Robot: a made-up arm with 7 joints.
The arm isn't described. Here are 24 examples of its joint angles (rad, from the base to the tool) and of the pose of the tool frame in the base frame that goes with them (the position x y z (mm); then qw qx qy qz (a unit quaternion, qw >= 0)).
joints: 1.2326 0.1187 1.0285 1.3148 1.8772 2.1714 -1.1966
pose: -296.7 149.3 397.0 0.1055 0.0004 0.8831 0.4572
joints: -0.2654 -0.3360 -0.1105 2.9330 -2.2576 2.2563 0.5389
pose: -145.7 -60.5 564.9 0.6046 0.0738 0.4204 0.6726
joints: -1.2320 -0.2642 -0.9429 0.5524 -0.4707 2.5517 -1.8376
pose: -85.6 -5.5 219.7 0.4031 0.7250 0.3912 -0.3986
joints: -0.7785 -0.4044 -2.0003 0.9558 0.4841 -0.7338 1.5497
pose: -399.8 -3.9 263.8 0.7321 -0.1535 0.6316 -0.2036
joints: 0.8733 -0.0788 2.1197 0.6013 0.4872 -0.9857 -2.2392
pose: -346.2 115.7 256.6 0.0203 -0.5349 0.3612 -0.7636
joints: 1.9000 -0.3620 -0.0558 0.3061 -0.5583 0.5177 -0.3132
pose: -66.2 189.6 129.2 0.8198 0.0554 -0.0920 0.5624
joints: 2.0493 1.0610 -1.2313 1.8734 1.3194 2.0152 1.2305
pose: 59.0 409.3 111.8 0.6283 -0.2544 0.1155 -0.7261
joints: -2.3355 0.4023 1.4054 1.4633 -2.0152 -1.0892 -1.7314
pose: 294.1 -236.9 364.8 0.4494 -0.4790 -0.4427 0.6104
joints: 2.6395 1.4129 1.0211 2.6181 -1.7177 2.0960 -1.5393
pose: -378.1 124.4 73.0 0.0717 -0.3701 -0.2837 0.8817
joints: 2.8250 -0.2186 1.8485 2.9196 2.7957 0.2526 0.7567
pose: 110.9 -243.5 697.3 0.0790 -0.9859 -0.1142 0.0939
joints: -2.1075 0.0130 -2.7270 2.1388 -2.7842 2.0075 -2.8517
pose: 113.3 194.6 654.6 0.5231 -0.8498 0.0034 0.0646
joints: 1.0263 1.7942 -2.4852 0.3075 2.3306 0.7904 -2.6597
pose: 115.4 -151.1 386.9 0.5429 -0.3728 -0.6919 -0.2959
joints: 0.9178 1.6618 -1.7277 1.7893 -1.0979 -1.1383 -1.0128
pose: 429.9 79.8 110.8 0.4237 -0.3069 -0.1257 0.8429
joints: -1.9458 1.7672 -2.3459 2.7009 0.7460 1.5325 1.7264
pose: -369.0 -344.5 242.2 0.6001 0.6297 0.4015 0.2867
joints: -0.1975 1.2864 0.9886 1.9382 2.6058 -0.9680 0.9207
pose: 317.5 199.9 16.8 0.7547 0.2171 -0.0373 0.6179
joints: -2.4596 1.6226 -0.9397 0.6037 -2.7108 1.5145 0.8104
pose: -193.4 235.9 32.9 0.5594 -0.1379 0.6436 -0.5037
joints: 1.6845 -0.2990 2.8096 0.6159 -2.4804 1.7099 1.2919
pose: -182.4 -371.3 127.1 0.2761 -0.7998 -0.1685 -0.5057
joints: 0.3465 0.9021 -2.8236 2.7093 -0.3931 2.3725 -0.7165
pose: 80.8 12.7 581.2 0.1594 0.5085 0.2672 0.8029
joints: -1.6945 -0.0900 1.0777 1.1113 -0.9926 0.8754 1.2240
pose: 372.0 -233.3 233.2 0.2255 -0.0841 -0.4457 -0.8622
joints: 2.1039 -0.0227 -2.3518 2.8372 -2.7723 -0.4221 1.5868
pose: 282.3 -81.6 619.3 0.4021 0.0243 -0.9153 0.0074
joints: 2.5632 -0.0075 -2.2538 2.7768 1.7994 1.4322 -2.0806
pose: 151.1 122.7 658.6 0.2561 0.5772 -0.4664 0.6195
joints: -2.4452 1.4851 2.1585 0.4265 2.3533 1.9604 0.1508
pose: 163.5 -209.6 458.0 0.0146 0.5460 0.7888 0.2821
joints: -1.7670 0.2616 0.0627 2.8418 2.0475 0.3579 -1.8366
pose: 13.7 -289.0 650.9 0.1732 0.0278 -0.9682 -0.1786
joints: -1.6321 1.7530 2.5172 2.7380 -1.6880 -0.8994 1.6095
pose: 16.9 -427.2 350.4 0.4347 -0.7404 0.5051 -0.0881
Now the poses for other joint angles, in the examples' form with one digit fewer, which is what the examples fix.
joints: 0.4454 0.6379 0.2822 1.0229 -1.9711 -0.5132 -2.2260
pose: 154 312 57 0.164 -0.014 0.300 -0.940
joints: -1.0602 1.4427 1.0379 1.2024 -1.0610 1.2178 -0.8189
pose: 326 70 -53 0.944 0.158 0.290 -0.003
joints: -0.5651 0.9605 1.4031 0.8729 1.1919 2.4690 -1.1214
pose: 162 203 314 0.077 0.332 0.886 0.315
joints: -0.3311 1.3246 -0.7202 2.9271 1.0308 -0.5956 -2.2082
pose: 415 -250 315 0.494 -0.435 -0.748 -0.078
